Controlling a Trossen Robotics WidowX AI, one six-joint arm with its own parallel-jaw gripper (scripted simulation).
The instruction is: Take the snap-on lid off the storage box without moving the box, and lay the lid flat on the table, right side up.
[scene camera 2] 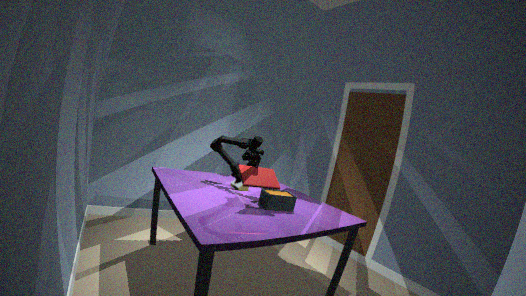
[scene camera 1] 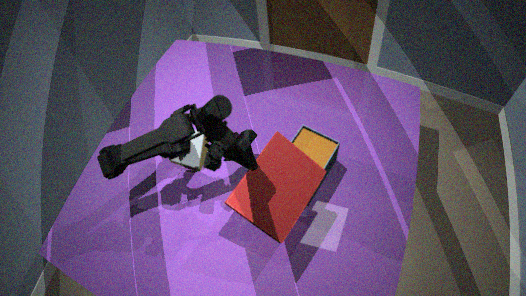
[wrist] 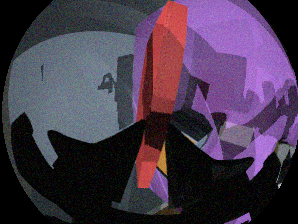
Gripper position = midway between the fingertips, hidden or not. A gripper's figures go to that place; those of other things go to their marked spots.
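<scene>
There's a red lid (scene camera 1: 272, 197) that's 0.84 m from the lens, and then my gripper (scene camera 1: 254, 168), that one's 0.85 m from the lens.
</scene>
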